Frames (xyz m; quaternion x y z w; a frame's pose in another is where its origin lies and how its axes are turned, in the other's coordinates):
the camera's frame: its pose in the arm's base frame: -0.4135 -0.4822 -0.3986 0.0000 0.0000 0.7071 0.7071
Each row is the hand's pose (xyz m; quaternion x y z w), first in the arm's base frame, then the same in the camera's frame.
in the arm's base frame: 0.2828 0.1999 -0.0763 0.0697 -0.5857 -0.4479 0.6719
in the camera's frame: 0.6821 -0.6963 0.3223 -0.3649 -0.4634 -0.7918 0.1584
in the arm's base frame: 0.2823 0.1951 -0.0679 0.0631 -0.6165 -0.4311 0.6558
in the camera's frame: 0.6773 -0.6958 0.3307 -0.3913 -0.4806 -0.7686 0.1589
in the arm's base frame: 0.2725 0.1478 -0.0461 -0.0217 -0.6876 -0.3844 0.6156
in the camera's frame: 0.6300 -0.6860 0.3525 -0.5016 -0.4709 -0.7071 0.1635
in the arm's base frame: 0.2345 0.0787 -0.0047 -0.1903 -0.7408 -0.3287 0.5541
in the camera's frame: 0.5609 -0.6480 0.3939 -0.6584 -0.3892 -0.6242 0.1594
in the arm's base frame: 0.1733 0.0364 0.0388 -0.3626 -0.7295 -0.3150 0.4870
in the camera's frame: 0.5186 -0.5868 0.4374 -0.7722 -0.2594 -0.5671 0.1216
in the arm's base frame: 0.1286 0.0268 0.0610 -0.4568 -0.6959 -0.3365 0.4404
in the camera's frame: 0.5090 -0.5421 0.4596 -0.8150 -0.1691 -0.5493 0.0735
